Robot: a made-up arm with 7 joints.
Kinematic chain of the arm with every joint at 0, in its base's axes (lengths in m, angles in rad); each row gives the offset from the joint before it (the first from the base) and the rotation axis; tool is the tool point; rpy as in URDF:
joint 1: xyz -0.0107 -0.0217 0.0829 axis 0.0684 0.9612 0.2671
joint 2: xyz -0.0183 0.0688 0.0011 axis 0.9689 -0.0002 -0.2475
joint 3: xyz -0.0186 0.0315 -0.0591 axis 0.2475 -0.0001 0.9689
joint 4: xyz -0.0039 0.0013 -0.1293 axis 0.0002 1 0
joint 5: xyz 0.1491 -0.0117 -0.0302 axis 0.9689 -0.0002 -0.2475
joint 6: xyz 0.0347 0.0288 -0.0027 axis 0.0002 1 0
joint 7: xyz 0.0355 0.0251 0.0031 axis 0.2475 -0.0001 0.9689
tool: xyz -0.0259 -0.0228 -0.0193 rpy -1.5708 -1.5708 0
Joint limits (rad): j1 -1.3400..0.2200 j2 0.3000..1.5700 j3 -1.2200..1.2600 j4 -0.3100..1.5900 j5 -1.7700..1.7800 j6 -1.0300..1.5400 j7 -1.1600..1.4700
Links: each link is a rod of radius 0.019 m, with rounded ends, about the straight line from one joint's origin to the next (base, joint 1, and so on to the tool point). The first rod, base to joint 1, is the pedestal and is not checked.
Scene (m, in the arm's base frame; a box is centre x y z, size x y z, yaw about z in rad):
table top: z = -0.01
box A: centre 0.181 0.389 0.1 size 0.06 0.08 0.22 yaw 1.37
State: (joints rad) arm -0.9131 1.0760 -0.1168 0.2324 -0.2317 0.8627 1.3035
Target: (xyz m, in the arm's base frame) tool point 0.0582 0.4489 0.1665
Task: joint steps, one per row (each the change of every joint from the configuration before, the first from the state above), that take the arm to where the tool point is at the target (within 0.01 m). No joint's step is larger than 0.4 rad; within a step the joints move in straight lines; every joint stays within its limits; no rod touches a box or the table.
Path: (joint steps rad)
1: -0.0760 -0.0224 0.2138 -0.1085 0.3838 0.0588 0.0333
2: -0.0759 -0.0225 0.2139 -0.1085 0.3838 0.0589 0.0333
3: -0.0760 -0.0224 0.2138 -0.1084 0.3838 0.0588 0.0333
4: -0.0759 -0.0224 0.2139 -0.1085 0.3838 0.0589 0.0333
5: -0.0760 -0.0224 0.2138 -0.1085 0.3838 0.0588 0.0333
6: 0.1492 0.1010 0.0513 0.1858 -0.3806 -0.1656 0.0000
7: 0.1492 0.1010 0.0513 0.1857 -0.3806 -0.1656 0.0000
8: 0.1492 0.1010 0.0512 0.1858 -0.3806 -0.1655 0.0000
9: 0.1492 0.1011 0.0513 0.1857 -0.3805 -0.1656 0.0000
10: 0.1492 0.1010 0.0512 0.1858 -0.3806 -0.1656 0.0000
11: 0.1492 0.1010 0.0513 0.1857 -0.3806 -0.1656 0.0000
12: -0.0753 0.0000 -0.3374 0.2299 0.2889 0.2654 0.0000
13: -0.0753 0.0000 -0.3375 0.2299 0.2889 0.2653 0.0000

